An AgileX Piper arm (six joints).
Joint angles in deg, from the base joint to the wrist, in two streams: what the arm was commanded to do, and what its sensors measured. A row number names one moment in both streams.
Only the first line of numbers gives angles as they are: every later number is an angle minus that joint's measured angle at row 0.
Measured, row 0:
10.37, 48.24, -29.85, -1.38, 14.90, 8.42
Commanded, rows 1 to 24:
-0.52, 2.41, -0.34, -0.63, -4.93, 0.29
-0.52, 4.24, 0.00, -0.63, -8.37, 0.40
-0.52, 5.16, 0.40, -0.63, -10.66, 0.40
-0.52, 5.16, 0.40, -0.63, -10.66, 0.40
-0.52, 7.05, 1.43, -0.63, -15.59, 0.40
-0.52, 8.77, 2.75, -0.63, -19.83, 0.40
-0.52, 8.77, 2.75, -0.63, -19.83, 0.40
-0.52, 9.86, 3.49, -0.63, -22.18, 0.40
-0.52, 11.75, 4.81, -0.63, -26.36, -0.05
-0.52, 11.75, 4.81, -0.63, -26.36, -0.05
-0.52, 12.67, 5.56, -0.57, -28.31, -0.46
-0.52, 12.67, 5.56, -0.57, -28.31, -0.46
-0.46, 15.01, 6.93, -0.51, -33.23, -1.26
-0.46, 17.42, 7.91, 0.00, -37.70, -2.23
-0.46, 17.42, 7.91, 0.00, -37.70, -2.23
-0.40, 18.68, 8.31, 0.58, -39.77, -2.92
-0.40, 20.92, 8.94, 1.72, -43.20, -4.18
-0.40, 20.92, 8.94, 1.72, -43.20, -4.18
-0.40, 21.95, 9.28, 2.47, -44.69, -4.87
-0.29, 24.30, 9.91, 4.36, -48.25, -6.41
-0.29, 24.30, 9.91, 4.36, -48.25, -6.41
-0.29, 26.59, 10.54, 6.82, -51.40, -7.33
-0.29, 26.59, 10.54, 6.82, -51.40, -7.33
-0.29, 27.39, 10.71, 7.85, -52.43, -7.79
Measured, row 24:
0.00, 25.39, 10.08, 4.99, -47.39, -5.67
